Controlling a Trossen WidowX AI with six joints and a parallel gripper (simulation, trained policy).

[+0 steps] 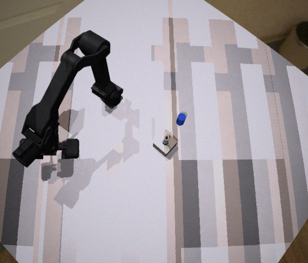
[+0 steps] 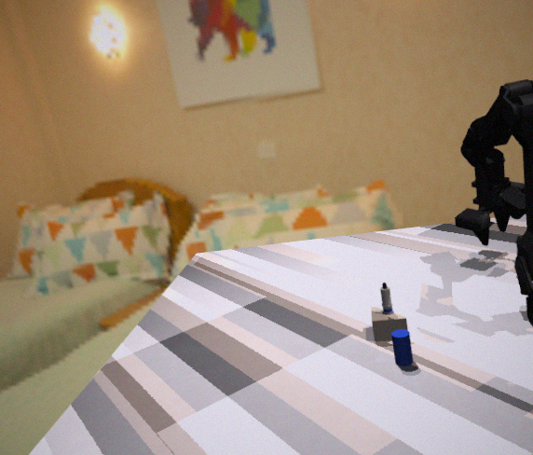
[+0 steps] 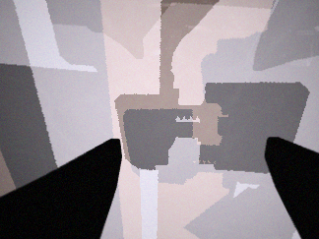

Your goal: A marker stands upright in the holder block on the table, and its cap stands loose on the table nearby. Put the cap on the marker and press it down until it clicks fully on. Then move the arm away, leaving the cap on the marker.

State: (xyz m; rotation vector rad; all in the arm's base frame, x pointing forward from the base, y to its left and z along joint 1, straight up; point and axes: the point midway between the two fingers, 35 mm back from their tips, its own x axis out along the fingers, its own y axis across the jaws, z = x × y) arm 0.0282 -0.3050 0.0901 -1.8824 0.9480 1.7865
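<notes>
The blue cap lies 23 cm ahead of my gripper tip, 42 cm to the left of it and 3 cm below it. From my gripper tip the other things lie so: holder block 25 cm ahead, 31 cm to the left, 4 cm below.
</notes>
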